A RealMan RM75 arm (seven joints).
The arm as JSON. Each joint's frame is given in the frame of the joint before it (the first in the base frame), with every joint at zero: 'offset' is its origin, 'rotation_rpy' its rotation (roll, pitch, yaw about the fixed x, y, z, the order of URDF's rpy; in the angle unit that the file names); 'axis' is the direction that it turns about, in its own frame. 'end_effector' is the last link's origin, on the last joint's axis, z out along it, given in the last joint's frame.
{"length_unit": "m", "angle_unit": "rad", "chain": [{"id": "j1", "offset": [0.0, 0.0, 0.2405], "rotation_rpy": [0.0, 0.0, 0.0], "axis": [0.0, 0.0, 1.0]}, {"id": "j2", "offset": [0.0, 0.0, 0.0], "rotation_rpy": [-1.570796, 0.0, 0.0], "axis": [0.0, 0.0, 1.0]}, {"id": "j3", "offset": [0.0, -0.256, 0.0], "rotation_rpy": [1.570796, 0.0, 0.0], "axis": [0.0, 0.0, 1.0]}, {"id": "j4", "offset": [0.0, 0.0, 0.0], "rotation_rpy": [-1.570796, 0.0, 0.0], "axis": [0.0, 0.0, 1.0]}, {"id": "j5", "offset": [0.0, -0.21, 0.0], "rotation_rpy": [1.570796, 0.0, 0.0], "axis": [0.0, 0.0, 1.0]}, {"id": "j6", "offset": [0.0, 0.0, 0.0], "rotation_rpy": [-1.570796, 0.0, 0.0], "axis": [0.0, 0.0, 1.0]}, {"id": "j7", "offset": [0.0, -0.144, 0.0], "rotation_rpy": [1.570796, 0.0, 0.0], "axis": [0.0, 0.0, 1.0]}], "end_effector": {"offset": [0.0, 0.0, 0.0], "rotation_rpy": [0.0, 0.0, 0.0]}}
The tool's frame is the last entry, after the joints.
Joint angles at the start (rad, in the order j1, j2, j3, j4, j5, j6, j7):
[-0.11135, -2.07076, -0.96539, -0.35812, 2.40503, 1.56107, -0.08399]
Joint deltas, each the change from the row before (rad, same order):
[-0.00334, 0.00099, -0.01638, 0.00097, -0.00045, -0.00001, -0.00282]
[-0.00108, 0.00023, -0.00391, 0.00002, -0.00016, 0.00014, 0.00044]
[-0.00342, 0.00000, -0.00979, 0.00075, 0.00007, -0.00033, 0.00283]
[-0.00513, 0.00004, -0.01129, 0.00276, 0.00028, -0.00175, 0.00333]
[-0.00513, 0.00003, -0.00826, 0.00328, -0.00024, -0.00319, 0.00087]
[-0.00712, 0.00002, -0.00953, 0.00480, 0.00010, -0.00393, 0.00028]
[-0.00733, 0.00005, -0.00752, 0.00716, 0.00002, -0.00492, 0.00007]
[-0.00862, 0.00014, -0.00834, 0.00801, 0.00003, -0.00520, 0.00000]
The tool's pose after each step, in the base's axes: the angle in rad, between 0 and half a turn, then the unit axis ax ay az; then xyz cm. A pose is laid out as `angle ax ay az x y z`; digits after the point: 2 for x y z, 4 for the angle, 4 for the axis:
1.6177 -0.8058 -0.2190 -0.5503 -33.32 23.80 2.69
1.6141 -0.8053 -0.2186 -0.5511 -33.34 23.84 2.77
1.6051 -0.8049 -0.2173 -0.5522 -33.37 23.98 2.94
1.5952 -0.8052 -0.2161 -0.5523 -33.42 24.15 3.12
1.5892 -0.8054 -0.2164 -0.5518 -33.48 24.32 3.23
1.5834 -0.8058 -0.2166 -0.5511 -33.53 24.55 3.36
1.5792 -0.8073 -0.2175 -0.5486 -33.62 24.75 3.44
1.5747 -0.8089 -0.2182 -0.5460 -33.71 24.99 3.54

